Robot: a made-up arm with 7 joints. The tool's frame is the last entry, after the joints. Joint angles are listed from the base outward. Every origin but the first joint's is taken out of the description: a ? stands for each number. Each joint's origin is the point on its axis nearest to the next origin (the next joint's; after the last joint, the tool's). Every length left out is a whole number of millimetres.
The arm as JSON. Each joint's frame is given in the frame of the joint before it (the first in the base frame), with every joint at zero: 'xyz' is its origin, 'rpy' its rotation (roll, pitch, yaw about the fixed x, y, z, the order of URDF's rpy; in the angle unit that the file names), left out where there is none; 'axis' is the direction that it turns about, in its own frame. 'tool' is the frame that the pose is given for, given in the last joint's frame.
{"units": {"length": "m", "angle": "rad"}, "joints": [
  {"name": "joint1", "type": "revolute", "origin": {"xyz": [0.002, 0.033, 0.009], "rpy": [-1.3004, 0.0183, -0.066]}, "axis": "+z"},
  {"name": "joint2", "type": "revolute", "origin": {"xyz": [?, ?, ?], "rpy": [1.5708, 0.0, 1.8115]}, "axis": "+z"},
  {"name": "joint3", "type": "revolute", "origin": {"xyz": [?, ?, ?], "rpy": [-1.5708, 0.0, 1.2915]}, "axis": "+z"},
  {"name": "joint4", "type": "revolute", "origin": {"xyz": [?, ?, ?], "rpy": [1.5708, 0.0, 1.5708]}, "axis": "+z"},
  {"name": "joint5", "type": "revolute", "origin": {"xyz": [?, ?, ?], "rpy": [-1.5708, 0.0, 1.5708]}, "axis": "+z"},
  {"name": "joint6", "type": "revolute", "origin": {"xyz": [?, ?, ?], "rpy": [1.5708, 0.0, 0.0]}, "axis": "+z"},
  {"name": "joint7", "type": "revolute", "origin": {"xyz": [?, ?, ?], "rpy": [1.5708, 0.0, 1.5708]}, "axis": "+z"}
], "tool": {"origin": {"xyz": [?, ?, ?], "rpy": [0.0, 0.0, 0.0]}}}
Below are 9 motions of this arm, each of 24 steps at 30 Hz.
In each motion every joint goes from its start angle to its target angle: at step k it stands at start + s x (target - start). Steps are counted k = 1, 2, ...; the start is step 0. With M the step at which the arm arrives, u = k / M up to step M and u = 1 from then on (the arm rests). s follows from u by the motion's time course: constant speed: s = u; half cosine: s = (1 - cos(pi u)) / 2; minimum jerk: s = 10 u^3 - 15 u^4 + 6 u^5.
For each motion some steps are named. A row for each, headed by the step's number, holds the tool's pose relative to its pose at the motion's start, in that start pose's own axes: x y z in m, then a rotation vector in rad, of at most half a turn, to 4 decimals.
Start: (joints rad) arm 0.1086 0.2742 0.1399 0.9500 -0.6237 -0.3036 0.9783
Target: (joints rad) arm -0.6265 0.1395 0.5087 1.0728 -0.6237 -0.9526 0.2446
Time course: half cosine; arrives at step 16
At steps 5, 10, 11, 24:
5: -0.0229 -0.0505 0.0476 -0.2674 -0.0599 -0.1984
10: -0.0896 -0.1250 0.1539 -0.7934 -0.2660 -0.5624
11: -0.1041 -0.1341 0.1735 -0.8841 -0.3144 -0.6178
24: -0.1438 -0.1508 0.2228 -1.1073 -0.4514 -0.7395

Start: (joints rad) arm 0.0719 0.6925 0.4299 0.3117 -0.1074 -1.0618 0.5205
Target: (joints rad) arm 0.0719 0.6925 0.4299 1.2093 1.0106 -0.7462 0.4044
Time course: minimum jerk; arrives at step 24
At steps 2, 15, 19, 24:
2: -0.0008 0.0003 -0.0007 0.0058 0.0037 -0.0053
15: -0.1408 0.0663 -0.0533 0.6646 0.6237 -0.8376
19: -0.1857 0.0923 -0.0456 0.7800 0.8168 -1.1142
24: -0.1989 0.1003 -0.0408 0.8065 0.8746 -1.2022

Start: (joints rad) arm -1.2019 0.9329 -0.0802 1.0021 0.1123 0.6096 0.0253
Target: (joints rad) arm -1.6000 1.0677 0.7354 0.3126 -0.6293 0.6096 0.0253
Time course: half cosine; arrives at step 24
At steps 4, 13, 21, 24:
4: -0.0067 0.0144 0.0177 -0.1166 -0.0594 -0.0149
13: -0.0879 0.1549 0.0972 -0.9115 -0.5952 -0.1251
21: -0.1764 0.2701 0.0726 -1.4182 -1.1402 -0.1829
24: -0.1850 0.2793 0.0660 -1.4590 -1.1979 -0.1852

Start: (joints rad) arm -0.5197 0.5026 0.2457 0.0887 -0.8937 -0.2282 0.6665
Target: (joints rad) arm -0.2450 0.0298 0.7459 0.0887 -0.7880 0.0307 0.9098
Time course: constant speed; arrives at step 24
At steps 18, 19, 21, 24:
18: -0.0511 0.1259 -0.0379 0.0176 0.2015 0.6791
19: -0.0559 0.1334 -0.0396 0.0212 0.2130 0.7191
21: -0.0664 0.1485 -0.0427 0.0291 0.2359 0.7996
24: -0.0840 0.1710 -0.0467 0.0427 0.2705 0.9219

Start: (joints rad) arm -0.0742 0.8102 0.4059 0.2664 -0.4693 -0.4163 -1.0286
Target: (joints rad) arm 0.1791 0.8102 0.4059 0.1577 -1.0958 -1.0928 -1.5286
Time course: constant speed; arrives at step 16
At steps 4, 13, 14, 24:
4: -0.0141 -0.0089 0.0053 0.0666 -0.1664 -0.0720
13: -0.0531 -0.0295 0.0167 0.2919 -0.4559 -0.1401
14: -0.0579 -0.0319 0.0178 0.3219 -0.4786 -0.1398
24: -0.0678 -0.0370 0.0199 0.3840 -0.5172 -0.1346

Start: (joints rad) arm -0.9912 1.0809 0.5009 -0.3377 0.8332 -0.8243 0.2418
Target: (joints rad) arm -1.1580 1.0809 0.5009 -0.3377 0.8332 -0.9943 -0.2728
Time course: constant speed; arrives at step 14
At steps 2, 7, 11, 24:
2: 0.0032 0.0030 -0.0018 0.0117 -0.0230 -0.0565
7: 0.0107 0.0106 -0.0061 0.0500 -0.0767 -0.1992
11: 0.0163 0.0171 -0.0093 0.0897 -0.1147 -0.3148
24: 0.0203 0.0220 -0.0116 0.1244 -0.1397 -0.4023

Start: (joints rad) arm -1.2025 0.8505 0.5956 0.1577 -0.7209 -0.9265 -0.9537
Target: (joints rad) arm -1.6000 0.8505 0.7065 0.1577 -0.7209 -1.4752 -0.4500
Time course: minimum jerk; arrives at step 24
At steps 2, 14, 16, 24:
2: 0.0004 0.0003 0.0001 0.0036 -0.0033 0.0036
14: 0.0392 0.0335 0.0238 0.4054 -0.4729 0.4761
16: 0.0453 0.0390 0.0295 0.4760 -0.5852 0.5747
24: 0.0534 0.0464 0.0382 0.5751 -0.7663 0.7225

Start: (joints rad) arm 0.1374 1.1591 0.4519 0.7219 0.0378 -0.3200 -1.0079
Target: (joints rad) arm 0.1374 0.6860 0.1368 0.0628 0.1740 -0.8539 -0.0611
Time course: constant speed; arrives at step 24
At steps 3, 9, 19, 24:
3: 0.0238 -0.0173 0.0153 0.0910 -0.0914 0.0603
9: 0.0641 -0.0567 0.0518 0.2271 -0.3295 0.1943
19: 0.1034 -0.1296 0.1254 0.2830 -0.8455 0.4517
24: 0.1079 -0.1658 0.1648 0.2194 -1.1354 0.5898

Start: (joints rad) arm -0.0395 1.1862 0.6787 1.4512 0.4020 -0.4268 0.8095
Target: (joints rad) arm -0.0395 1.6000 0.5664 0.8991 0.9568 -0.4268 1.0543
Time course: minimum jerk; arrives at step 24
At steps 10, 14, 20, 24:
10: 0.0648 0.0423 0.0629 0.0651 -0.3731 0.1830
14: 0.1036 0.0863 0.1245 0.1369 -0.7027 0.3584
20: 0.1242 0.1333 0.1894 0.2209 -1.0364 0.5441
24: 0.1254 0.1387 0.1967 0.2311 -1.0745 0.5656

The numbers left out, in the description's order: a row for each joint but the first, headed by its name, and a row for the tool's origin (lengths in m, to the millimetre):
joint2: -0.003 0.012 0.0
joint3: 0.239 -0.059 0.0
joint4: 0.003 -0.018 0.0
joint5: -0.197 -0.015 0.0
joint6: 0.0 0.0 0.0
joint7: 0.0 0.052 0.0
tool: 0.0 0.0 0.0

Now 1 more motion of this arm.
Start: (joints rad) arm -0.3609 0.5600 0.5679 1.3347 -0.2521 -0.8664 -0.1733
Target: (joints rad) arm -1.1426 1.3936 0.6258 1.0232 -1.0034 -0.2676 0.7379
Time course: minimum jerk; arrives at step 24
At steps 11, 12, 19, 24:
11: 0.1337 0.0617 0.1901 -0.3740 -0.3469 0.6150
12: 0.1442 0.0762 0.2294 -0.4761 -0.3956 0.7055
19: 0.1181 0.1744 0.4346 -1.1549 -0.5536 1.0183
24: 0.1027 0.1907 0.4595 -1.2617 -0.5607 1.0332

